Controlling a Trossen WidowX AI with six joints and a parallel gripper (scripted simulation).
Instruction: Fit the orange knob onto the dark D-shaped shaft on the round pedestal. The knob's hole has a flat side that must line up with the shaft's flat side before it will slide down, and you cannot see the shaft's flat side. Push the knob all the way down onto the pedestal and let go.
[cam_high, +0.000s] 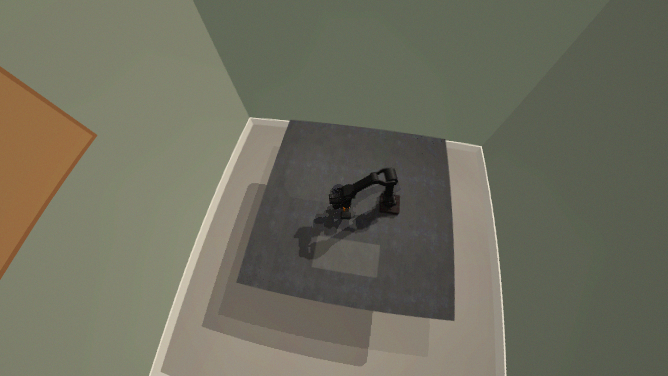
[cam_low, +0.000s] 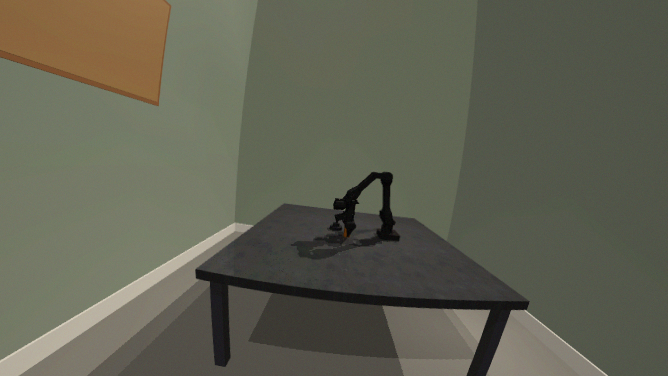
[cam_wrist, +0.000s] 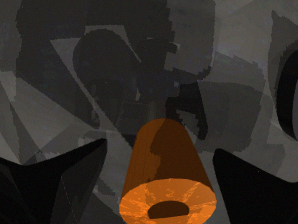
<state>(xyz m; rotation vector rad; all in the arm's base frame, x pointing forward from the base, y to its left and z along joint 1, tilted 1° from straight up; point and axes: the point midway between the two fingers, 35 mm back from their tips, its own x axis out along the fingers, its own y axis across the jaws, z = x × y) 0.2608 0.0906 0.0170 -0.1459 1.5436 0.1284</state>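
My gripper tip is 8 cm short of the dark pedestal, 12 cm to the left of it and 2 cm below it. Round my gripper tip: orange knob: 2 cm above.
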